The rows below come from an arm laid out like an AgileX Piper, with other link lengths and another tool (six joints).
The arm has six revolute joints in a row. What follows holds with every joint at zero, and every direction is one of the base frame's.
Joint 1 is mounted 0.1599 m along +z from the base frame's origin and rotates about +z.
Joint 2 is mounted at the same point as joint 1 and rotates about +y.
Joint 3 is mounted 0.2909 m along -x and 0.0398 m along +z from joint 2 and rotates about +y.
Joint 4 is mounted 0.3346 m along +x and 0.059 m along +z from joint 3 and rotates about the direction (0.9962, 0, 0.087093).
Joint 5 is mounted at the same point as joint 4 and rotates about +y.
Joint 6 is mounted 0.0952 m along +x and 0.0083 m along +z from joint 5 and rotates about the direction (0.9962, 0, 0.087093).
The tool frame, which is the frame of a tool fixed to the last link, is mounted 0.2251 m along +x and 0.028 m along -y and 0.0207 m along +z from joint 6; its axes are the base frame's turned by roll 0.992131, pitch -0.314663 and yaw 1.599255 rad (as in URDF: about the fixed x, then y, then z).
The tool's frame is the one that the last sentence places.
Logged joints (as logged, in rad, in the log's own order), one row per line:
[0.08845 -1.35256 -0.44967 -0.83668 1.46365 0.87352]
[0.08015 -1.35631 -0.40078 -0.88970 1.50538 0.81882]
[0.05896 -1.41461 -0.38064 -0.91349 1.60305 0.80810]
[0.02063 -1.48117 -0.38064 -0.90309 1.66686 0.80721]
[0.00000 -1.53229 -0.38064 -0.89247 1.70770 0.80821]
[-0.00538 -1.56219 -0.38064 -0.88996 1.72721 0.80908]
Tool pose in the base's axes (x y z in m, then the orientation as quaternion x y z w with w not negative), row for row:
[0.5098 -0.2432 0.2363 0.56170 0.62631 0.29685 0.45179]
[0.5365 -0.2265 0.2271 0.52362 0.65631 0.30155 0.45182]
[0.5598 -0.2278 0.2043 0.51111 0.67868 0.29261 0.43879]
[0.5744 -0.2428 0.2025 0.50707 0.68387 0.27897 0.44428]
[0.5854 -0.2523 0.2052 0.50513 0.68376 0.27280 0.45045]
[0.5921 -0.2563 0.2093 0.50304 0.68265 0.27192 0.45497]
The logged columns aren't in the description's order. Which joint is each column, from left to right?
Columns, left to right: joint 4, joint 3, joint 1, joint 6, joint 2, joint 5.
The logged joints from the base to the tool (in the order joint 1, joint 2, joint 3, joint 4, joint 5, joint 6), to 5 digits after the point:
[-0.44967 1.46365 -1.35256 0.08845 0.87352 -0.83668]
[-0.40078 1.50538 -1.35631 0.08015 0.81882 -0.88970]
[-0.38064 1.60305 -1.41461 0.05896 0.80810 -0.91349]
[-0.38064 1.66686 -1.48117 0.02063 0.80721 -0.90309]
[-0.38064 1.70770 -1.53229 0.00000 0.80821 -0.89247]
[-0.38064 1.72721 -1.56219 -0.00538 0.80908 -0.88996]

